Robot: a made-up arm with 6 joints. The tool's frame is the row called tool.
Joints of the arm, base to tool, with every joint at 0 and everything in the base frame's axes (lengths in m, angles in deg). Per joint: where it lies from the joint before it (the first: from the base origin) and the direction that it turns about. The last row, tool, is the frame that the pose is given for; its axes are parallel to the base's.
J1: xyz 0 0 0.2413 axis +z
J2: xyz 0 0.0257 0 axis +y
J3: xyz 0 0 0.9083 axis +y
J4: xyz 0 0 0.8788 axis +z
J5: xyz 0 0 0 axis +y
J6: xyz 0 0 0.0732 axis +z
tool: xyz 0 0 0
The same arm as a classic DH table. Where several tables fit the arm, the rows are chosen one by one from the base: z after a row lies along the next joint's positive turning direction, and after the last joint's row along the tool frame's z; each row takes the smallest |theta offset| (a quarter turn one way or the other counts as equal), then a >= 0, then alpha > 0; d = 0 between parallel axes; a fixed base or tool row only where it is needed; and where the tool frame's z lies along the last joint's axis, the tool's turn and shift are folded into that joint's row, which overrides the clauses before.
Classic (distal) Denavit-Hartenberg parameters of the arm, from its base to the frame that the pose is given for. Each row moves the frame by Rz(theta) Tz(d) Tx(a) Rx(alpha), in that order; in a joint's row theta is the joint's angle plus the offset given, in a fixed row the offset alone. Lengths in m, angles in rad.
J1: d 0.2413  theta0 0.0000  a 0.0000  alpha -1.5708
J2: d 0.0000  theta0 -1.5708  a 0.9083  alpha 0.0000
J3: d 0.0257  theta0 1.5708  a 0.0000  alpha 1.5708
J4: d 0.8788  theta0 0.0000  a 0.0000  alpha -1.5708
J5: d 0.0000  theta0 0.0000  a 0.0000  alpha 1.5708
J6: d 0.0732  theta0 0.0000  a 0.0000  alpha 0.0000

